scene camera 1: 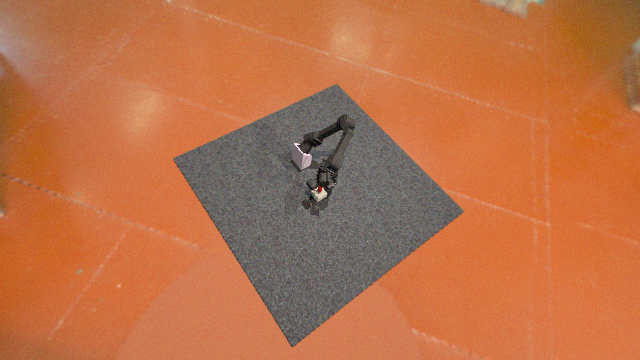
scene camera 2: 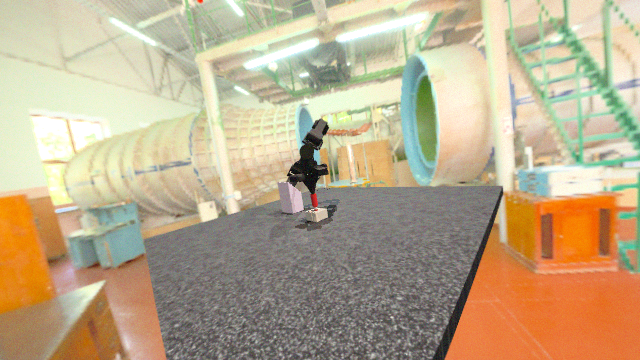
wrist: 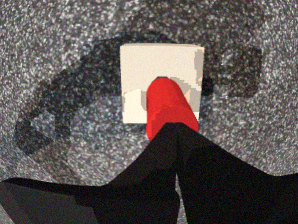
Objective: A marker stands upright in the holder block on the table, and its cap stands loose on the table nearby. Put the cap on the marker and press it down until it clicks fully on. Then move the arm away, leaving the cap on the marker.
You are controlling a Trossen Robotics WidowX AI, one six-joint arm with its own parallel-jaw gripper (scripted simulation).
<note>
The pictures show: my gripper and a red cap.
</note>
